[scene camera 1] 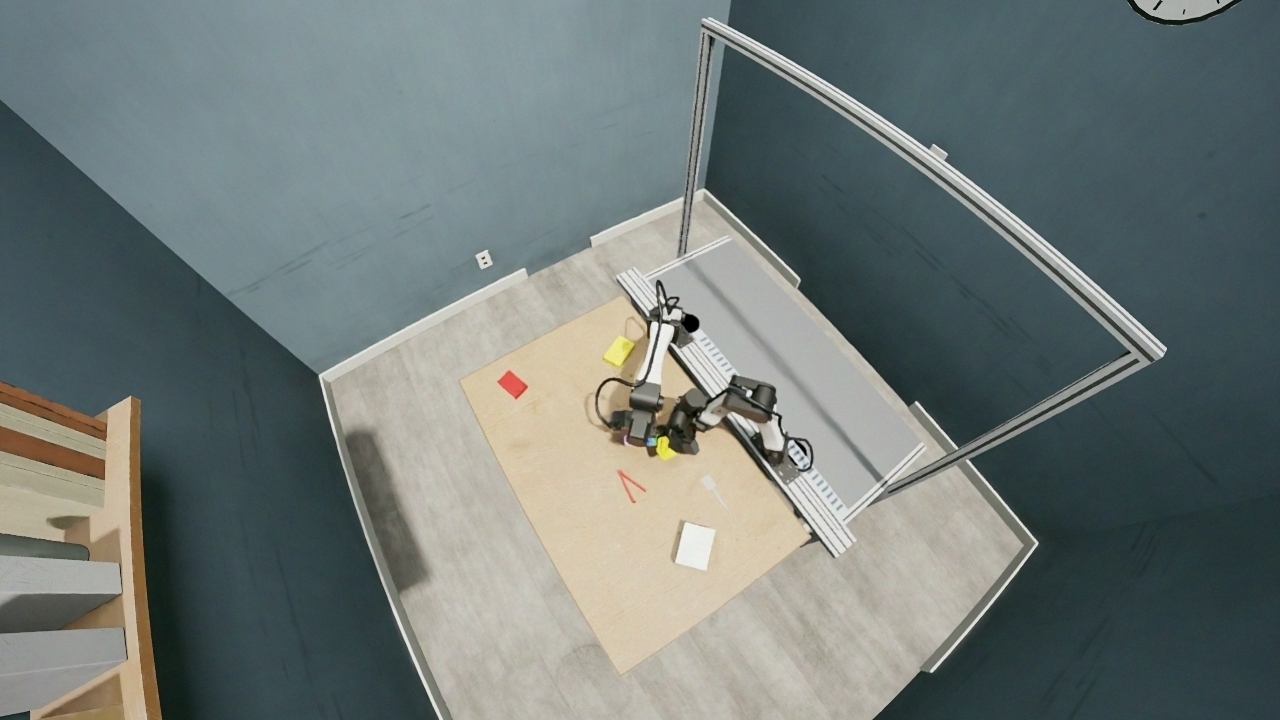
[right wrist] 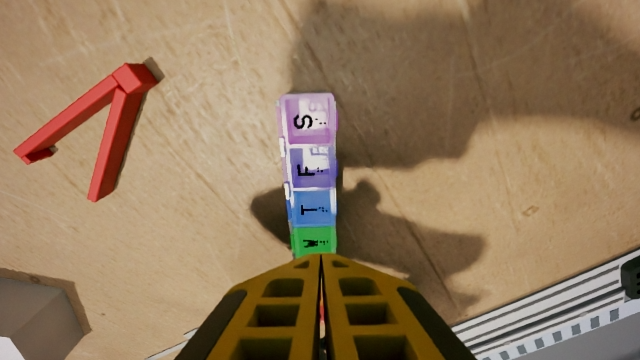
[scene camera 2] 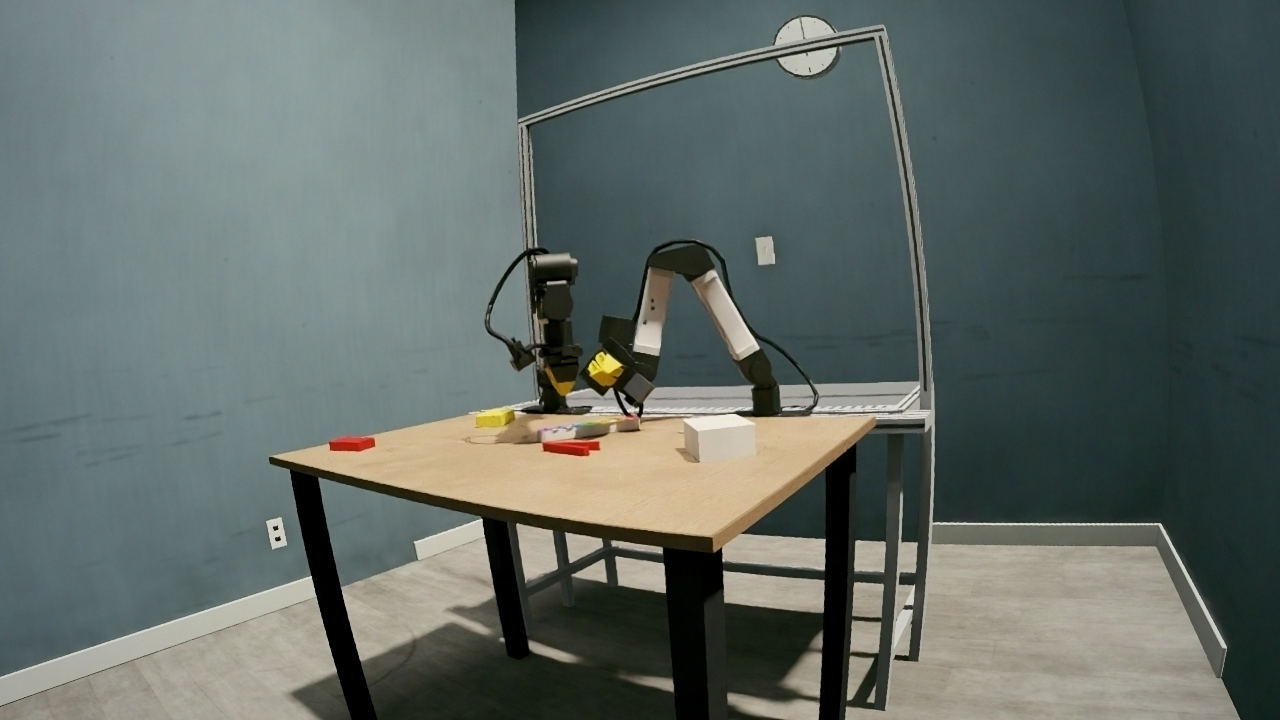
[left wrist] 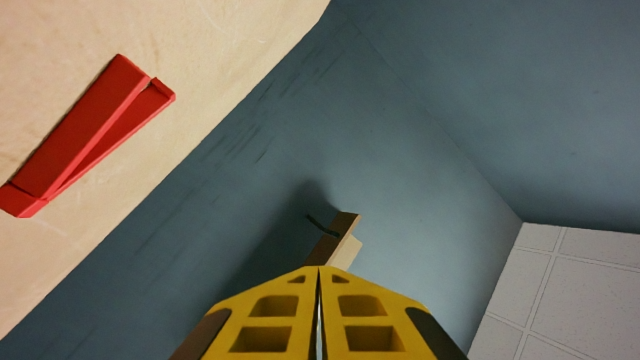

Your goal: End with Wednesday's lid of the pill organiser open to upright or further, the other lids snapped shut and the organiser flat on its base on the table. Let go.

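Seen in the pictures: left gripper, fingertip midpoint: (scene camera 1: 662, 459) (scene camera 2: 604, 371) (left wrist: 319, 277); right gripper, fingertip midpoint: (right wrist: 321, 263) (scene camera 2: 564, 395); left arm's base, link origin: (scene camera 1: 774, 457); right arm's base, link origin: (scene camera 2: 555, 412).
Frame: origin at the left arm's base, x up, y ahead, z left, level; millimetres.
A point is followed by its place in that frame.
Note:
The pill organiser (scene camera 2: 586, 430) @[y 314, x 28, z -250 mm] (right wrist: 311, 172) @[y 346, x 40, z -289 mm] lies on the table. In the right wrist view its purple, violet, blue and green (Wednesday) (right wrist: 313, 242) @[y 298, x 40, z -257 mm] lids look down; the rest is hidden behind the fingers. In scene camera 1 the arms cover most of it. My right gripper (scene camera 2: 562, 394) @[y 331, x 100, z -284 mm] (right wrist: 321, 263) @[y 331, x 100, z -284 mm] is shut and empty, pointing down above the organiser, its tips near Wednesday's lid in its wrist view. My left gripper (scene camera 1: 665, 450) @[y 342, x 146, z -170 mm] (scene camera 2: 605, 368) @[y 342, x 146, z -170 mm] (left wrist: 319, 277) @[y 342, x 146, z -170 mm] is shut and empty, above the organiser and close beside the right gripper, facing outward across the table.
A red V-shaped object (scene camera 1: 631, 486) @[y 437, x 28, z -181 mm] (scene camera 2: 571, 446) @[y 467, x 31, z -163 mm] (left wrist: 82, 135) @[y 431, x 27, z -186 mm] (right wrist: 120, 100) @[y 446, x 31, z -221 mm] lies near the organiser. A white box (scene camera 1: 695, 545) @[y 393, x 65, z 81 mm] (scene camera 2: 719, 437) @[y 447, x 51, z 114 mm], a pale spatula-like tool (scene camera 1: 710, 484) @[y 236, x 17, z -47 mm], a yellow block (scene camera 1: 618, 351) @[y 231, x 44, z -599 mm] (scene camera 2: 494, 418) @[y 266, x 36, z -566 mm] and a red block (scene camera 1: 512, 384) @[y 607, x 36, z -691 mm] (scene camera 2: 351, 443) @[y 626, x 33, z -662 mm] are also on the table.

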